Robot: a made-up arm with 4 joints.
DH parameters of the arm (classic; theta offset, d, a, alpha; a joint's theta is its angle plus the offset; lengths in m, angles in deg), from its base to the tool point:
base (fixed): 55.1 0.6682 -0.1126 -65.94
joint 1: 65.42 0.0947 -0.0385 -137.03
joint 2: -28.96 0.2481 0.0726 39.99
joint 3: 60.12 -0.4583 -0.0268 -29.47
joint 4: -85.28 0 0.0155 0
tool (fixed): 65.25 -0.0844 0 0
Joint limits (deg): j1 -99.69..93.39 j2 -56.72..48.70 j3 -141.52..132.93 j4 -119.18..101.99
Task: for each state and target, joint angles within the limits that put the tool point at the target. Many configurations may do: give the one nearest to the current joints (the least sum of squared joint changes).
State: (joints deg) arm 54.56 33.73 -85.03 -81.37
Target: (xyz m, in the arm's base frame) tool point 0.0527 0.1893 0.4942
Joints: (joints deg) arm 51.33 18.72 -103.92 -70.34
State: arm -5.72 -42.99 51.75 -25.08
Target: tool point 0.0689 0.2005 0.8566
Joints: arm -52.76 -15.94 35.32 -27.74
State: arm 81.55 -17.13 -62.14 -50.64
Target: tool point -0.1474 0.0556 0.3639
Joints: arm 93.39 15.42 -79.14 -81.67
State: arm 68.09 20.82 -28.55 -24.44
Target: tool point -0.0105 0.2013 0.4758
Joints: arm 72.43 44.76 -30.78 -28.66
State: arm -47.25 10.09 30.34 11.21
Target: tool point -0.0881 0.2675 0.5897
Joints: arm 0.18 -26.19 -3.81 1.28
